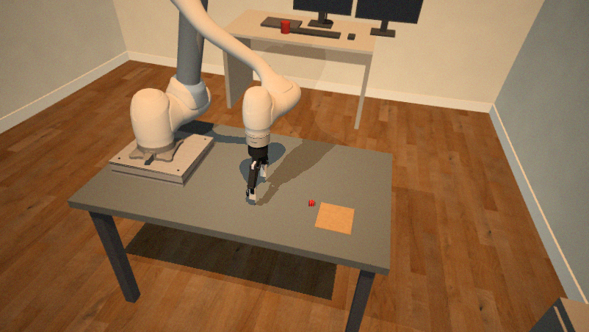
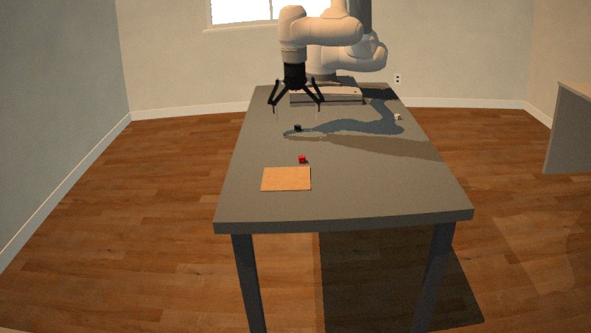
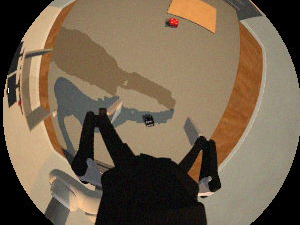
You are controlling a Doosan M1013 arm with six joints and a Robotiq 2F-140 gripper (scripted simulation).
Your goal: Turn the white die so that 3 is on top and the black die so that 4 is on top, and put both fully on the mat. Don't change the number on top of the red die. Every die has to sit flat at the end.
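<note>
The red die is 22 cm ahead of my hand, 2 cm to the right of it and 5 cm below it. From my hand the other things lie so: white die (7 cm behind, 43 cm to the left, 5 cm below); orange mat (32 cm ahead, 9 cm to the right, 6 cm below); black die (4 cm behind, 1 cm to the left, 5 cm below).
</note>
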